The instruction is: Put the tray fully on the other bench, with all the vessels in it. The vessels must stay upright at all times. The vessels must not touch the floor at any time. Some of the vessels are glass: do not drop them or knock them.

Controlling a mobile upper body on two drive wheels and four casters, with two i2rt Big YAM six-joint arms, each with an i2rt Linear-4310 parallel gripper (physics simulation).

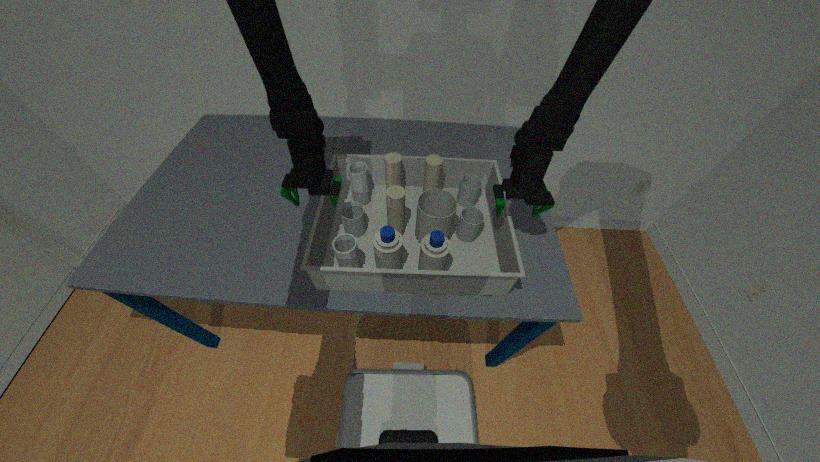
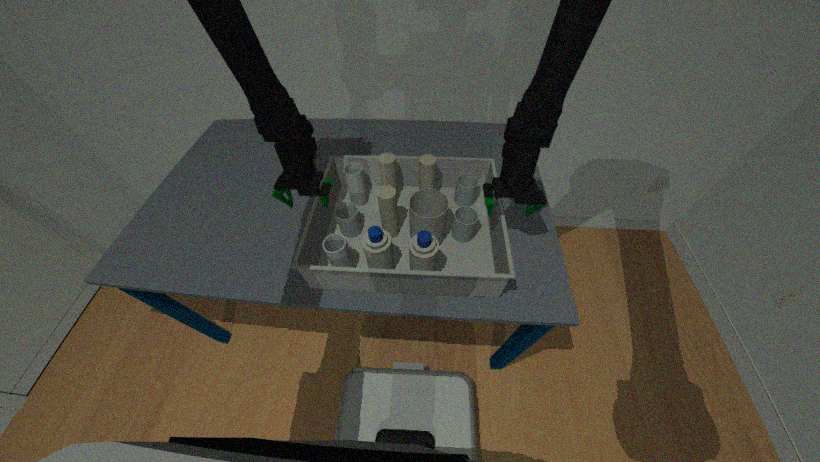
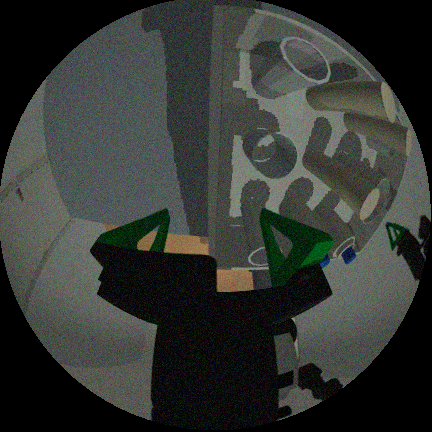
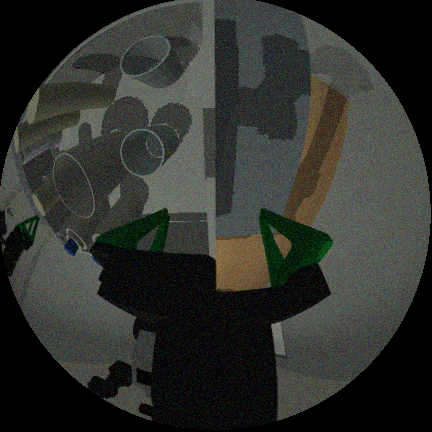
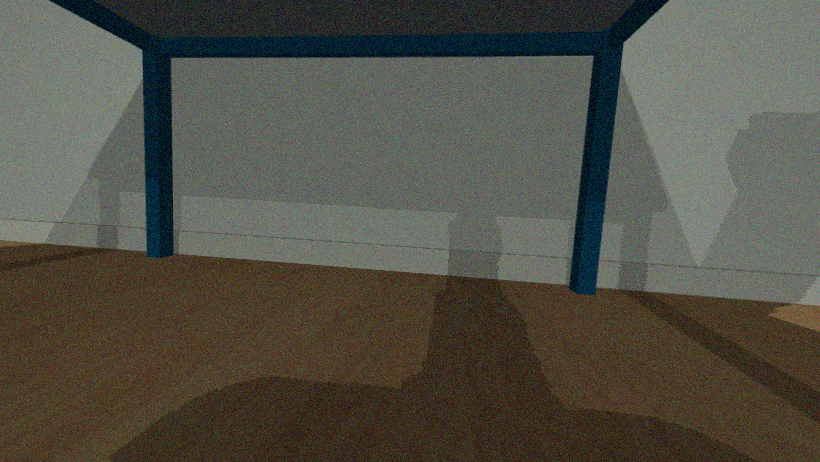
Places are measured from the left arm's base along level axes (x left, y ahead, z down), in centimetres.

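Pixels of known places: left gripper, fingertip midpoint: [image 1: 316, 205] [image 2: 309, 206] [image 3: 214, 213] [image 4: 34, 217]; right gripper, fingertip midpoint: [image 1: 515, 215] [image 2: 507, 215] [image 3: 389, 223] [image 4: 213, 212].
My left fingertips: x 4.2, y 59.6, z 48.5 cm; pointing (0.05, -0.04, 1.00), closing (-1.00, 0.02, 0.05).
Observation:
Behind a point stands the place of what it marks.
The grey-white tray [image 1: 355, 281] {z 58.6, x -7.0, y 42.8 cm} [image 2: 355, 280] {z 58.2, x -9.6, y 42.8 cm} [image 3: 215, 125] {z 51.8, x 4.4, y 67.6 cm} [image 4: 209, 60] {z 51.8, x -48.9, y 73.0 cm} rests on a grey bench [image 1: 200, 218] {z 64.8, x 50.0, y 67.2 cm} [image 2: 212, 218] {z 64.8, x 47.8, y 67.5 cm}. Its vessels stand upright: two blue-capped bottles [image 1: 388, 252] {z 50.6, x -15.5, y 46.9 cm} [image 1: 434, 258] {z 50.8, x -26.7, y 45.6 cm}, three beige cylinders [image 1: 393, 172] {z 50.3, x -15.5, y 75.3 cm} [image 1: 433, 172] {z 49.4, x -27.6, y 74.9 cm} [image 1: 395, 212] {z 52.1, x -16.7, y 61.0 cm}, a large glass beaker [image 1: 437, 218] {z 50.1, x -28.0, y 57.6 cm} and several smaller glasses. My left gripper [image 1: 315, 202] {z 48.6, x 4.2, y 59.6 cm} [image 2: 306, 200] {z 48.6, x 4.2, y 59.6 cm} [image 3: 214, 213] {z 48.6, x 4.2, y 59.6 cm} is open, its fingers on either side of the tray's left wall line. My right gripper [image 1: 518, 211] {z 48.8, x -48.8, y 58.1 cm} [image 2: 509, 210] {z 48.8, x -48.8, y 58.1 cm} [image 4: 213, 212] {z 48.8, x -48.8, y 58.1 cm} is open likewise at the right wall. Exact fingertip height against the rims is unclear. A second bench does not show.
The robot's white-grey base [image 1: 410, 401] {z 115.0, x -23.2, y 20.2 cm} [image 2: 410, 401] {z 115.0, x -23.8, y 20.2 cm} is close in front of the bench. Blue bench legs [image 1: 166, 318] {z 100.5, x 75.6, y 43.8 cm} [image 1: 516, 344] {z 99.5, x -62.6, y 37.9 cm} [image 5: 157, 154] {z 105.6, x 73.0, y 124.0 cm} [image 5: 596, 172] {z 105.8, x -66.3, y 119.1 cm} stand on the wooden floor. Grey walls rise behind the bench and at both sides.

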